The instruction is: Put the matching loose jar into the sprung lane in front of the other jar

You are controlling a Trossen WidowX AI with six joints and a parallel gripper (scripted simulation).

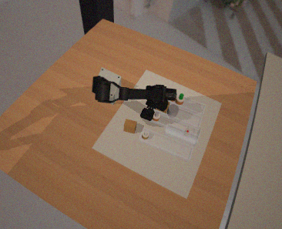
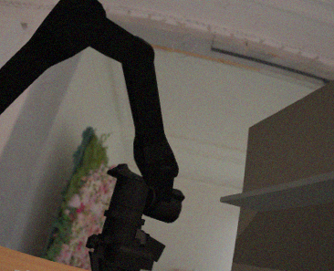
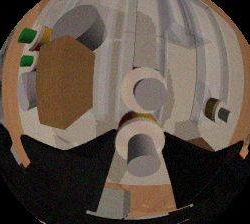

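The brown box lies 30 mm ahead of my gripper tip, 90 mm to the left of it and 10 mm below it. From my gripper tip the other things lie so: clear lane rack: 180 mm ahead, 10 mm to the left, 30 mm below; then pale pusher part: 150 mm ahead.
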